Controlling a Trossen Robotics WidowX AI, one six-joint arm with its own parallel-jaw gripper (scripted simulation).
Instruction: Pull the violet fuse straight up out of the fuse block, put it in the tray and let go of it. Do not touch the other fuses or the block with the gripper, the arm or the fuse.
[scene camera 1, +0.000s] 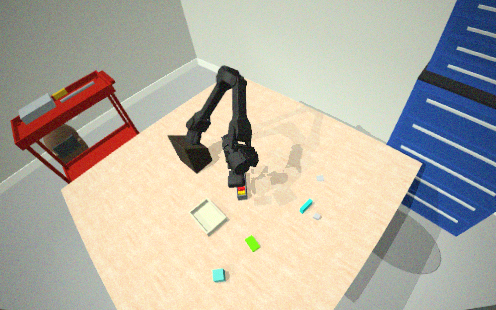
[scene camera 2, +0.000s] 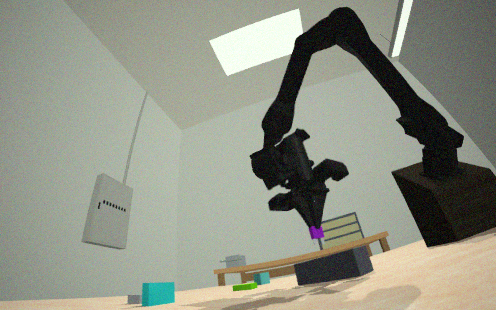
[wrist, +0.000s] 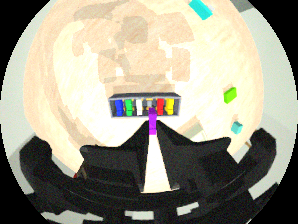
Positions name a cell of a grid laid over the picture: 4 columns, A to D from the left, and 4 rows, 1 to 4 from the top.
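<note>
My gripper (scene camera 2: C3), carrying a violet fuse. Gripper (wrist: C3) visible too.
</note>
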